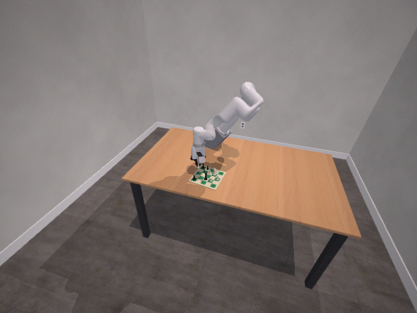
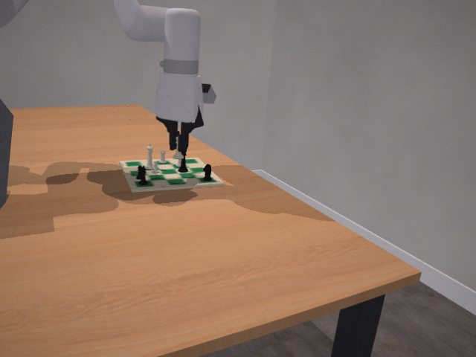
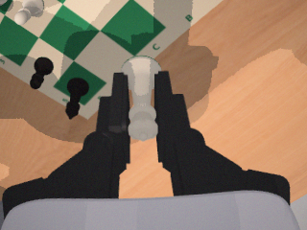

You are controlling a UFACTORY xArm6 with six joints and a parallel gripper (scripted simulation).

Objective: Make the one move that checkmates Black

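My hand is 7 cm to the right of the black king, 7 cm above it and 5 cm short of it. Round my hand: tall white piece 12 cm to the left, 7 cm below, 2 cm behind; then chessboard 10 cm below, 8 cm to the left, 1 cm ahead.
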